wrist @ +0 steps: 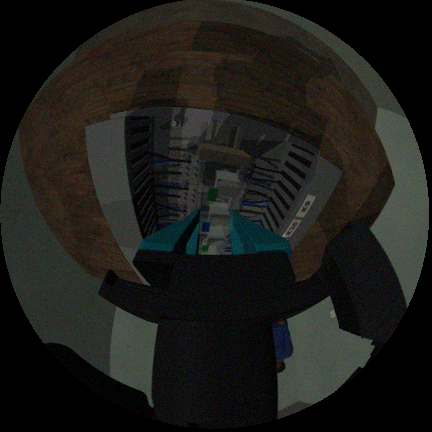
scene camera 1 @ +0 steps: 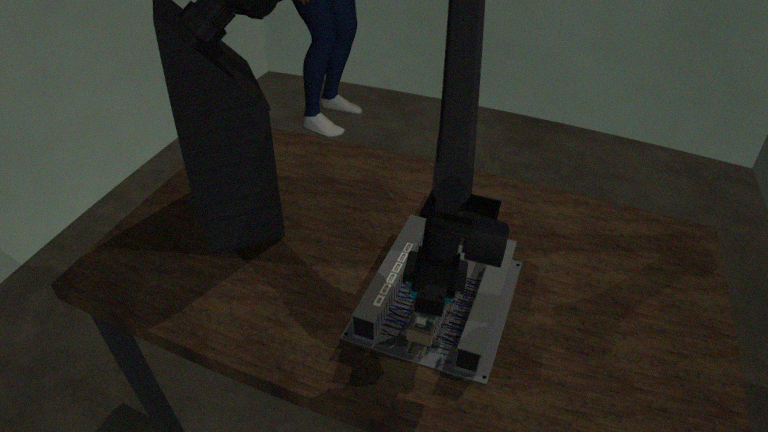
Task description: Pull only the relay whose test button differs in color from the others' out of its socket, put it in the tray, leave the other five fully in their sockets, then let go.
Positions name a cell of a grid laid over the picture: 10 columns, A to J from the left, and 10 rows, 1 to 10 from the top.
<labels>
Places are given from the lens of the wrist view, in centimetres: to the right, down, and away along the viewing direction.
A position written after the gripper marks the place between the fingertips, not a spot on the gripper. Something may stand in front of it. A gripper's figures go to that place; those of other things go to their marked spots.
gripper (wrist: E5): 0, 0, 13
tan block (wrist: E4): -1, -5, 10
</labels>
